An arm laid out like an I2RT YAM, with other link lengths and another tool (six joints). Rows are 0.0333 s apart.
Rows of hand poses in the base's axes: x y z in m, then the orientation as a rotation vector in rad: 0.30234, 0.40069, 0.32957, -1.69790, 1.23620, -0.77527; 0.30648, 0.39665, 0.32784, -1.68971, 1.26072, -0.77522; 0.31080, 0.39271, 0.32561, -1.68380, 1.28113, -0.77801; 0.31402, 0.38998, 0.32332, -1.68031, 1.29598, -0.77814; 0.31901, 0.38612, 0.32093, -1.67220, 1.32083, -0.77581; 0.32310, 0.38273, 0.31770, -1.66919, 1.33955, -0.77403; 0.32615, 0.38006, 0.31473, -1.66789, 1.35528, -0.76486; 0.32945, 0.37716, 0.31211, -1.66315, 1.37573, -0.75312
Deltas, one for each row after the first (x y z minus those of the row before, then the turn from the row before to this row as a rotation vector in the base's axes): 0.00414, -0.00404, -0.00173, 0.00535, 0.00924, -0.01836; 0.00432, -0.00394, -0.00223, 0.00205, 0.00705, -0.01627; 0.00322, -0.00273, -0.00229, 0.00195, 0.00637, -0.01084; 0.00499, -0.00386, -0.00239, 0.00621, 0.01056, -0.01763; 0.00409, -0.00339, -0.00323, 0.00242, 0.00966, -0.01249; 0.00305, -0.00267, -0.00297, 0.00564, 0.01186, -0.00702; 0.00330, -0.00290, -0.00262, 0.00920, 0.01378, -0.01005
